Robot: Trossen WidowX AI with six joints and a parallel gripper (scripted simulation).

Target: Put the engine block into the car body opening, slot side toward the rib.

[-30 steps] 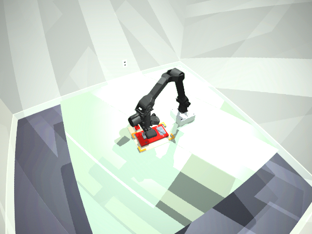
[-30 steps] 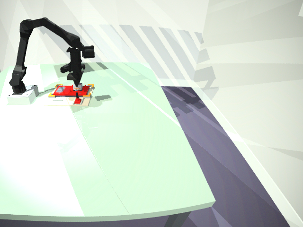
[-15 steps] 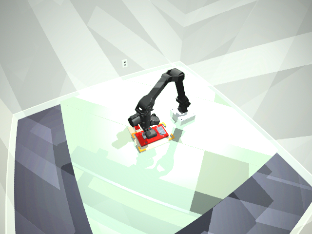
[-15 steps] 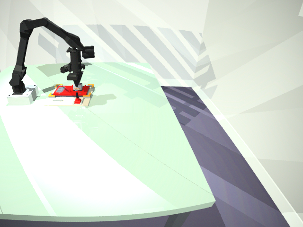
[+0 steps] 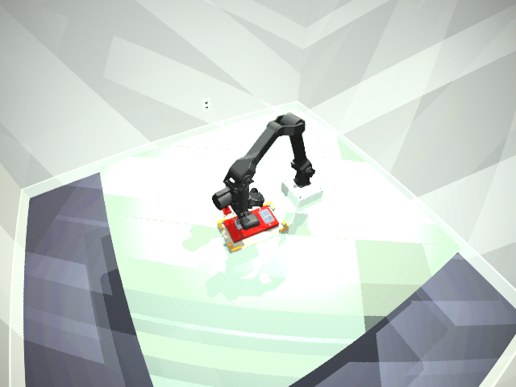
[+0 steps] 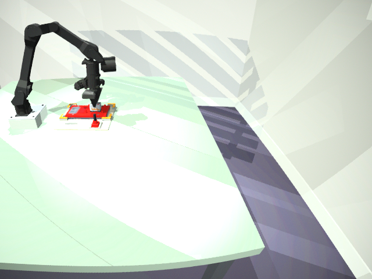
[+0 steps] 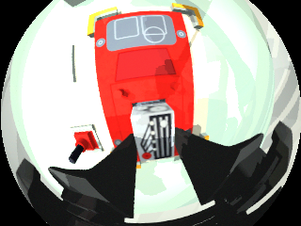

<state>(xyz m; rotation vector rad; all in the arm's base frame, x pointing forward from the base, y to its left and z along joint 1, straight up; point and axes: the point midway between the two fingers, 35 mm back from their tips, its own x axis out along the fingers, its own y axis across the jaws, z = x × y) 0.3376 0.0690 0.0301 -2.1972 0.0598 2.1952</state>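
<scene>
The grey engine block is 1 cm below my gripper tip.
</scene>
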